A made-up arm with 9 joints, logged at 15 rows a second.
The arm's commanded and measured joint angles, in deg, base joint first. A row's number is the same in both.
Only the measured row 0 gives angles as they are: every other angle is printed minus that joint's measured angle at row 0.
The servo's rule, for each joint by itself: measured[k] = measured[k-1] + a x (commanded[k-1-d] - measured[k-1]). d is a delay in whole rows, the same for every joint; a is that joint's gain. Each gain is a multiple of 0.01, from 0.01 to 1. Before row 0 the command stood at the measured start. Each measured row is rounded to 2 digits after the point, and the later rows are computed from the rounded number. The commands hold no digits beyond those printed.
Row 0, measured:
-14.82 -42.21 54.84 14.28 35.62 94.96 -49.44 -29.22 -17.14
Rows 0 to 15, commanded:
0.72 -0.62 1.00 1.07 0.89 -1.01 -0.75 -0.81 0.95
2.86 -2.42 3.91 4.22 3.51 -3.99 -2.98 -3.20 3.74
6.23 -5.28 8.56 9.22 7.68 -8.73 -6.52 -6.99 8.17
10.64 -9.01 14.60 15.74 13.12 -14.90 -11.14 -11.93 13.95
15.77 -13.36 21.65 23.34 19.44 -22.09 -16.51 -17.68 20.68
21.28 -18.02 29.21 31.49 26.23 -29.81 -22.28 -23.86 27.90
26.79 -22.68 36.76 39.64 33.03 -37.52 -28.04 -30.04 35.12
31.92 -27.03 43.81 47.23 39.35 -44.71 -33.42 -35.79 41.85
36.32 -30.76 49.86 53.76 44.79 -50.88 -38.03 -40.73 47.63
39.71 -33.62 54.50 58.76 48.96 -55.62 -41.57 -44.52 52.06
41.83 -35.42 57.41 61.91 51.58 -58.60 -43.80 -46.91 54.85
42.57 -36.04 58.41 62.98 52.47 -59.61 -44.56 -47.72 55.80
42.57 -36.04 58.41 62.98 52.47 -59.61 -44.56 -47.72 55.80
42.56 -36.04 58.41 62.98 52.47 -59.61 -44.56 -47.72 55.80
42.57 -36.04 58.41 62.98 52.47 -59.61 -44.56 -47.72 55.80
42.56 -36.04 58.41 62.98 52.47 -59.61 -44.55 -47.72 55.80
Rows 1 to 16, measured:
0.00 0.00 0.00 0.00 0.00 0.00 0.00 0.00 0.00
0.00 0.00 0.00 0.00 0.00 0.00 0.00 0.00 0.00
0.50 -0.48 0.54 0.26 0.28 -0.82 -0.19 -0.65 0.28
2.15 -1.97 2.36 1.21 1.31 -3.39 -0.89 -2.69 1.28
5.01 -4.52 5.71 3.13 3.35 -7.72 -2.30 -6.13 3.28
8.95 -7.98 10.51 6.16 6.48 -13.54 -4.51 -10.77 6.37
13.72 -12.12 16.53 10.28 10.63 -20.47 -7.51 -16.30 10.52
19.01 -16.66 23.38 15.37 15.62 -28.04 -11.20 -22.35 15.56
24.46 -21.30 30.61 21.19 21.19 -35.72 -15.41 -28.50 21.23
29.68 -25.71 37.74 27.44 27.00 -43.00 -19.91 -34.33 27.21
34.33 -29.60 44.28 33.76 32.69 -49.38 -24.44 -39.45 33.13
38.10 -32.70 49.80 39.76 37.90 -54.43 -28.72 -43.51 38.62
40.71 -34.79 53.91 45.08 42.28 -57.81 -32.49 -46.23 43.33
42.01 -35.75 56.34 49.38 45.54 -59.27 -35.51 -47.42 46.95
42.40 -35.97 57.46 52.64 47.76 -59.55 -37.77 -47.66 49.52
42.51 -36.02 57.97 55.12 49.27 -59.60 -39.47 -47.71 51.34
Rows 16 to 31, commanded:
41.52 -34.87 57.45 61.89 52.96 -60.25 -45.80 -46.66 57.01
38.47 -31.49 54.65 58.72 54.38 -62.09 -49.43 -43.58 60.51
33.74 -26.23 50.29 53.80 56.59 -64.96 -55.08 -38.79 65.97
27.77 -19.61 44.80 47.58 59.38 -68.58 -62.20 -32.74 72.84
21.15 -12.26 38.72 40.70 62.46 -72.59 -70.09 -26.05 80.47
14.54 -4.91 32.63 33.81 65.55 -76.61 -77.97 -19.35 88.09
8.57 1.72 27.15 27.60 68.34 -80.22 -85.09 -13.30 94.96
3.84 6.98 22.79 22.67 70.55 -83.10 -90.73 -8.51 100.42
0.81 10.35 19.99 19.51 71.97 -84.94 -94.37 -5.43 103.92
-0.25 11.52 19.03 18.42 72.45 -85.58 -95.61 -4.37 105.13
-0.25 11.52 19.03 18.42 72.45 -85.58 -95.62 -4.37 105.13
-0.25 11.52 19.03 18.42 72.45 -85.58 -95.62 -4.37 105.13
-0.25 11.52 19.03 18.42 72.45 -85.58 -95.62 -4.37 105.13
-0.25 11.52 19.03 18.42 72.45 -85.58 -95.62 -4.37 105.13
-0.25 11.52 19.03 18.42 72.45 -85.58 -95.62 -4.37 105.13
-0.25 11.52 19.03 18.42 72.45 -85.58 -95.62 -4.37 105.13
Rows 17 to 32, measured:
42.55 -36.04 58.21 57.01 50.29 -59.61 -40.74 -47.72 52.63
42.56 -36.04 58.32 58.44 50.99 -59.61 -41.69 -47.72 53.55
41.83 -35.14 57.85 59.27 51.62 -60.13 -42.72 -46.87 54.55
39.48 -32.33 56.12 59.14 52.50 -61.72 -44.40 -44.24 56.28
35.46 -27.63 52.97 57.86 53.81 -64.34 -47.07 -39.88 59.09
30.08 -21.45 48.56 55.39 55.59 -67.77 -50.85 -34.17 63.08
23.83 -14.37 43.25 51.86 57.79 -71.67 -55.66 -27.67 68.12
17.33 -7.09 37.52 47.53 60.27 -75.67 -61.24 -21.01 73.91
11.20 -0.31 31.92 42.75 62.85 -79.36 -67.20 -14.84 80.01
6.05 5.30 26.99 37.93 65.31 -82.39 -73.08 -9.78 85.93
2.38 9.19 23.21 33.51 67.44 -84.46 -78.40 -6.30 91.15
0.54 10.98 20.95 29.89 69.04 -85.37 -82.70 -4.76 95.20
-0.01 11.40 19.91 27.14 70.13 -85.54 -85.93 -4.45 98.08
-0.18 11.49 19.43 25.05 70.87 -85.57 -88.35 -4.39 100.12
-0.23 11.51 19.21 23.46 71.38 -85.58 -90.17 -4.37 101.57
-0.24 11.52 19.11 22.25 71.72 -85.58 -91.53 -4.37 102.60

